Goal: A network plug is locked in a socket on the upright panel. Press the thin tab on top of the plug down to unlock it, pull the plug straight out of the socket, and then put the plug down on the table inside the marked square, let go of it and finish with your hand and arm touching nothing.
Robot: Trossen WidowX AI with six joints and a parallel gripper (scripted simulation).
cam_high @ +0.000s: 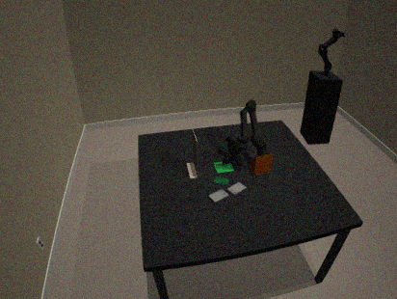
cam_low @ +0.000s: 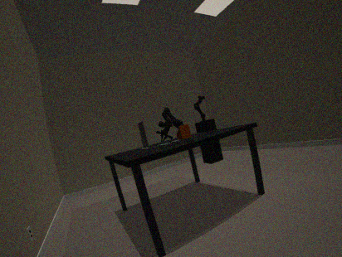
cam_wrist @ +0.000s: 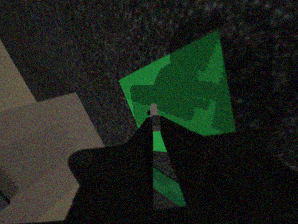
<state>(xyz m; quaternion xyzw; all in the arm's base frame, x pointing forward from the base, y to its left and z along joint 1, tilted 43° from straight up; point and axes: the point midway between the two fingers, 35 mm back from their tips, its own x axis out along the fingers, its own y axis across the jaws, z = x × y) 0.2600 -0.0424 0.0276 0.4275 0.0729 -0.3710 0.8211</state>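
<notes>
Right now my gripper tip is 20 mm above the green marked square and 10 mm past it. Also, from my gripper tip: upright panel 200 mm ahead, 110 mm above, 30 mm to the left.
</notes>
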